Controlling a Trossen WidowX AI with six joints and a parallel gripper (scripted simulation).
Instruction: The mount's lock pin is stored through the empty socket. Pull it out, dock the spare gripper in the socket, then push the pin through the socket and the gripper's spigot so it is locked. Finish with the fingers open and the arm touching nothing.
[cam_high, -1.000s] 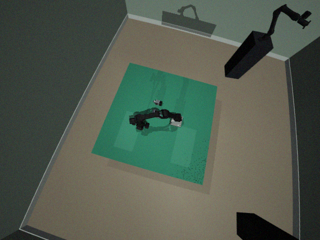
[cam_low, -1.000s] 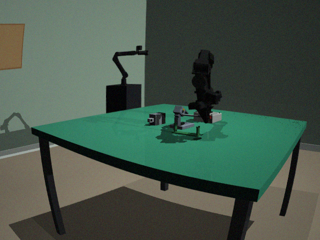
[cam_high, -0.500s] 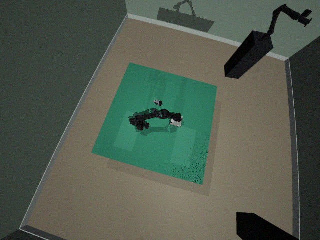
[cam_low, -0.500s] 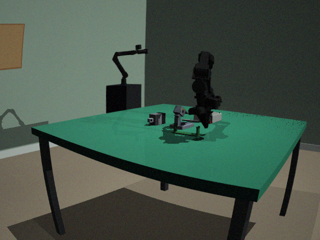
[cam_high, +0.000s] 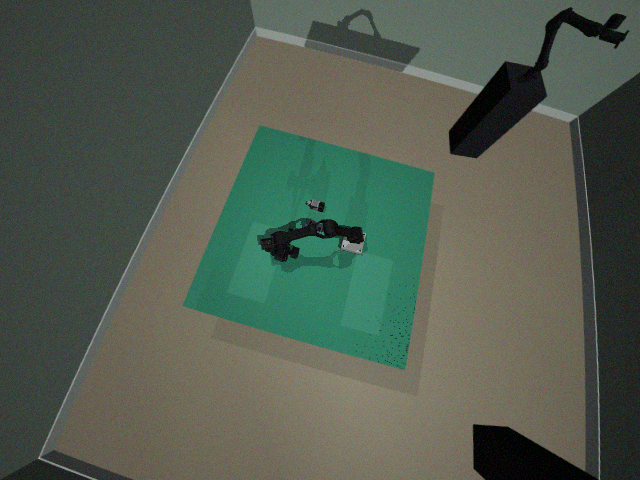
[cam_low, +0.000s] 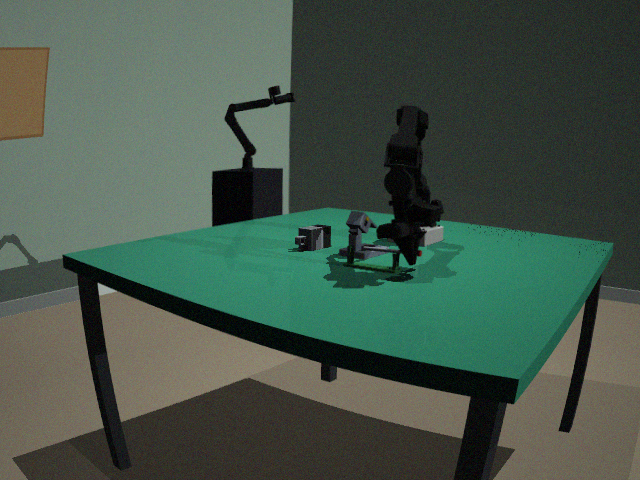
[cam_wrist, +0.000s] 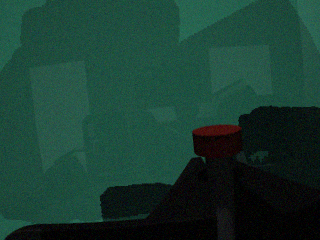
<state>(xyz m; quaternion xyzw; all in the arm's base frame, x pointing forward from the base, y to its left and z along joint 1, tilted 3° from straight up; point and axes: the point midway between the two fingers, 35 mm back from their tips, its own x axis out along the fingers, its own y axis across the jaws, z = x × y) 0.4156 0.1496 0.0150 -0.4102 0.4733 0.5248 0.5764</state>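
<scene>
My gripper tip is now 10 cm to the left of the green cradle and 1 cm past it. Also, from my gripper tip: mount (19 cm to the right, 14 cm behind, 3 cm above); then spare gripper (34 cm to the right, 15 cm behind, 1 cm above).
</scene>
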